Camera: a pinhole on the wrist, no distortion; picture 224 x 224 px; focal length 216.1 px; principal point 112.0 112.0 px. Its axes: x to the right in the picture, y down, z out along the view. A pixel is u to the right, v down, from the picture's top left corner.
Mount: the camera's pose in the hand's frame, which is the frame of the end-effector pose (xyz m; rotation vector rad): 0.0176 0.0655 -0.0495 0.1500 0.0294 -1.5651
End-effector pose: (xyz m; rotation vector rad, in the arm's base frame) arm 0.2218 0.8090 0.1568 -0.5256 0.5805 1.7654
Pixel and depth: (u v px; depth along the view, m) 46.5 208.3 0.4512
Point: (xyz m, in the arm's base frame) 0.0075 1.1788 0.3946
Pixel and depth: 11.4 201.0 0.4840
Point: -0.0750 1.1823 0.4405
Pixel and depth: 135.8 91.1 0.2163
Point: 0.2013 0.8909 0.2957
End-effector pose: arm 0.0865 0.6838 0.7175 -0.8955 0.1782 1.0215
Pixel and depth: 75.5 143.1 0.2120
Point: -0.0016 0.8409 0.7655
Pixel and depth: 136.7 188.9 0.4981
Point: 0.0913 1.1013 0.9541
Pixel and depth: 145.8 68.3 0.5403
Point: -0.0440 0.9152 1.1322
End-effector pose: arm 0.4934 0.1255 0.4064 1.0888 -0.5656 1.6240
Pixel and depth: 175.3 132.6 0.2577
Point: 0.6023 -0.0091 0.5145
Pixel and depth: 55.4 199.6 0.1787
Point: 0.4570 0.0219 0.5521
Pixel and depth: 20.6 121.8 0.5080
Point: 0.4656 -0.3323 0.6687
